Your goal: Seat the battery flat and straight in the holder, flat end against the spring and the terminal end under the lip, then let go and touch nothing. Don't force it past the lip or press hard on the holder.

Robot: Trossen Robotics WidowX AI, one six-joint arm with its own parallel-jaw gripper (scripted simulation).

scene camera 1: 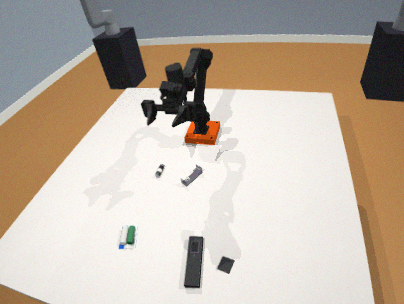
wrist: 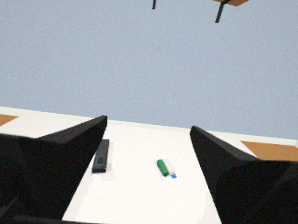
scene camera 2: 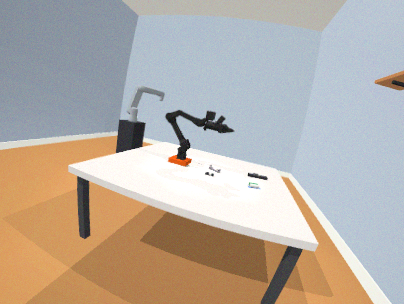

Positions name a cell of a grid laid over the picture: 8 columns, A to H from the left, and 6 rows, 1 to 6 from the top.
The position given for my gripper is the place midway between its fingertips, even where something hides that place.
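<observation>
Scene camera 1 gives me my gripper (scene camera 1: D3), which is open with nothing in it, and there's a black remote (scene camera 1: D5) too. In the wrist view you'd find my gripper again (wrist: E4).
</observation>
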